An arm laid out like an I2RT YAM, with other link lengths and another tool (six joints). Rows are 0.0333 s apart.
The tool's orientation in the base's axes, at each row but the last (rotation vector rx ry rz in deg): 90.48 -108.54 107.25; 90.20 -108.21 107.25; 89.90 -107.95 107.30; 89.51 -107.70 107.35; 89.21 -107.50 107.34; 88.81 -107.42 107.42; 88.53 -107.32 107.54; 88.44 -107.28 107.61; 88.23 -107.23 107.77
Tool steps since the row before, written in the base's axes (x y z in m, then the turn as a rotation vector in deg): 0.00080 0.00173 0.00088 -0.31 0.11 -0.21; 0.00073 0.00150 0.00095 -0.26 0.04 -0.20; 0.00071 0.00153 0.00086 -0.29 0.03 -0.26; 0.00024 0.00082 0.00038 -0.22 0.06 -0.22; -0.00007 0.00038 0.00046 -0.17 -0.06 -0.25; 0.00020 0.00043 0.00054 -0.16 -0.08 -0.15; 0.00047 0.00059 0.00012 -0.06 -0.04 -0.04; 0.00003 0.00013 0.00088 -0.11 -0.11 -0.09; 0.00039 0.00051 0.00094 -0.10 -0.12 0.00
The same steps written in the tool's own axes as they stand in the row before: -0.00085 -0.00158 -0.00108 -0.05 0.32 -0.21; -0.00062 -0.00153 -0.00097 -0.03 0.30 -0.13; -0.00068 -0.00146 -0.00099 -0.05 0.37 -0.12; -0.00034 -0.00064 -0.00059 -0.07 0.29 -0.12; 0.00012 -0.00038 -0.00045 -0.05 0.30 0.01; 0.00001 -0.00062 -0.00036 0.03 0.23 0.01; -0.00049 -0.00054 -0.00022 0.03 0.08 0.01; 0.00049 -0.00068 -0.00030 0.06 0.16 0.05; 0.00014 -0.00105 -0.00041 0.12 0.10 0.04
